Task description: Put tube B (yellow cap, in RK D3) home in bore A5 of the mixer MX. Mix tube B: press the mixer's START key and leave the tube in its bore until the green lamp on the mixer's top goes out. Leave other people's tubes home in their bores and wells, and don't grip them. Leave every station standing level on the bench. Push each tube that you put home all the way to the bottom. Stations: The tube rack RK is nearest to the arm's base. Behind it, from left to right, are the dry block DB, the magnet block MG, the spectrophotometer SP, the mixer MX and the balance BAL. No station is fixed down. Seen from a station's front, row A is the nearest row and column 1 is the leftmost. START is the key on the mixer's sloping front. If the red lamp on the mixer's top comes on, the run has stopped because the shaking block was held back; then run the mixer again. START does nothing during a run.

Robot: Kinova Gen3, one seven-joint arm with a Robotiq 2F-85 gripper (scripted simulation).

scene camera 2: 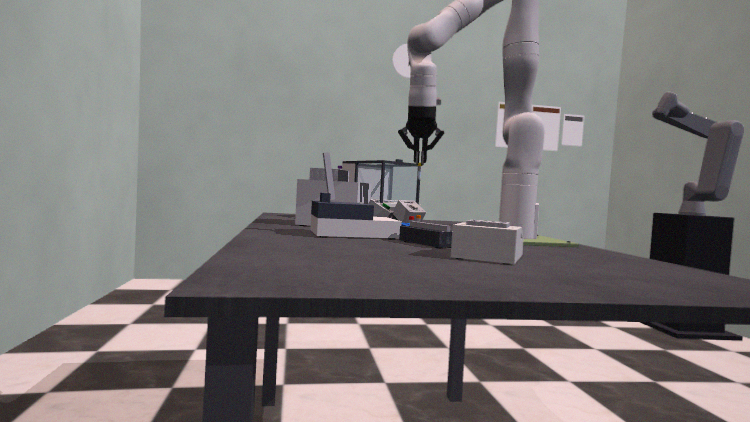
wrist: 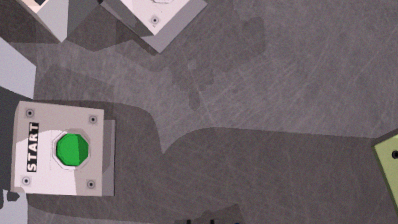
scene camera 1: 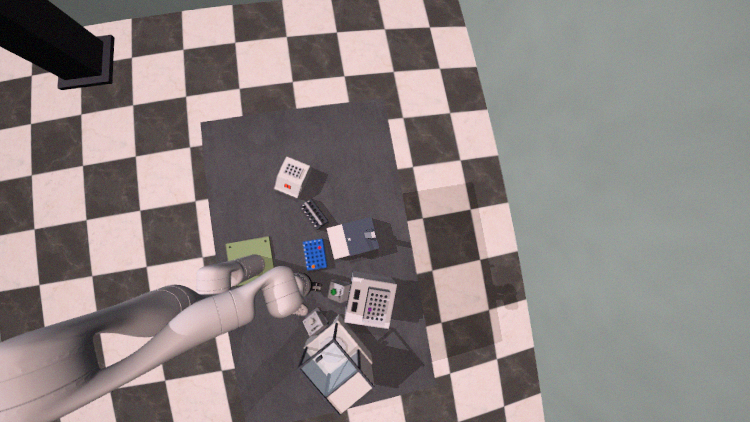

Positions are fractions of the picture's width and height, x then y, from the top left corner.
Labels:
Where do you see a spectrophotometer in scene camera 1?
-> At 0.46, 0.57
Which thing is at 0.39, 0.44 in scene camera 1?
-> A dry block.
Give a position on a green start key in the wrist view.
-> At 0.18, 0.67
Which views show the spectrophotometer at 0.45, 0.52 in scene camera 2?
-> Scene camera 2 and scene camera 1 only.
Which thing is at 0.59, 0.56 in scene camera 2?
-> A magnet block.

